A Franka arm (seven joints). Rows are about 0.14 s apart.
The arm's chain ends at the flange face. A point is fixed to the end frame.
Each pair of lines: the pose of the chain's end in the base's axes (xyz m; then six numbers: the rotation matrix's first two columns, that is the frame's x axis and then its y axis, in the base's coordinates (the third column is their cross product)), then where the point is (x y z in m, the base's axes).
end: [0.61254 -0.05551 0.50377 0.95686 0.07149 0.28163 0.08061 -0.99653 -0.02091]
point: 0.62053 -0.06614 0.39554
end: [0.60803 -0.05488 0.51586 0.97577 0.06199 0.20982 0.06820 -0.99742 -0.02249]
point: 0.60788 -0.06598 0.40738
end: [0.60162 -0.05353 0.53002 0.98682 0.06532 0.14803 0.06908 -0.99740 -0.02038]
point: 0.59471 -0.06533 0.42184
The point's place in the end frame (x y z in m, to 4 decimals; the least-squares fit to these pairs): -0.0236 0.0135 0.1056
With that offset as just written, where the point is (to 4 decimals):
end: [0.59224 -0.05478 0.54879 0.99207 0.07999 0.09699 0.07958 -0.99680 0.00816]
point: 0.5802 -0.0702 0.4415
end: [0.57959 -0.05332 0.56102 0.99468 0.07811 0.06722 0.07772 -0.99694 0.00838]
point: 0.5643 -0.0690 0.4542
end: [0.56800 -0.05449 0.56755 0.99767 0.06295 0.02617 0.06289 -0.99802 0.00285]
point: 0.5481 -0.0696 0.4614
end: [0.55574 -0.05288 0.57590 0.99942 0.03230 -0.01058 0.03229 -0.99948 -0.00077]
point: 0.5315 -0.0671 0.4705
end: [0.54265 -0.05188 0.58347 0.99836 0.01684 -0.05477 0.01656 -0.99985 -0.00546]
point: 0.5135 -0.0653 0.4792
